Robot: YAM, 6 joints.
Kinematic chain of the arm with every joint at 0, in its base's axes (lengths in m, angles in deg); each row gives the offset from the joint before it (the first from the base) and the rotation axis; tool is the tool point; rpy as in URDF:
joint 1: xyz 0 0 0.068 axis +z
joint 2: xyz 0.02 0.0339 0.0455 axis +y
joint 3: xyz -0.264 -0.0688 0 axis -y
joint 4: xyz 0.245 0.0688 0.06 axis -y
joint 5: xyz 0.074 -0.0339 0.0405 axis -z
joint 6: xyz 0.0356 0 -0.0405 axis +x
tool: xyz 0 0 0 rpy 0 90 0
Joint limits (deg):
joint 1: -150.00..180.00
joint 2: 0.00..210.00
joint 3: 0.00..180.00
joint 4: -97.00..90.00
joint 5: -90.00..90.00
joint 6: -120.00..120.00
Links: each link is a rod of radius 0.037 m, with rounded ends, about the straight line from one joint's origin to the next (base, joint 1, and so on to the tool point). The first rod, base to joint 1, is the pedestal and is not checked.
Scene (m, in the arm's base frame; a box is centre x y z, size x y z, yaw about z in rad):
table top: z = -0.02
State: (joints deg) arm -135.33 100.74 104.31 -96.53 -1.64 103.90
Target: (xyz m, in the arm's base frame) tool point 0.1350 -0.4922 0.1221
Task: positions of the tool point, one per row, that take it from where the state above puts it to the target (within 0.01 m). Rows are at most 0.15 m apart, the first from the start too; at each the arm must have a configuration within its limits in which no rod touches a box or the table.
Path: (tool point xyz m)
1: -0.1938 -0.2981 0.3072
2: -0.1439 -0.3762 0.2692
3: -0.0684 -0.4396 0.2251
4: 0.0272 -0.4803 0.1758
5: 0.1350 -0.4922 0.1221

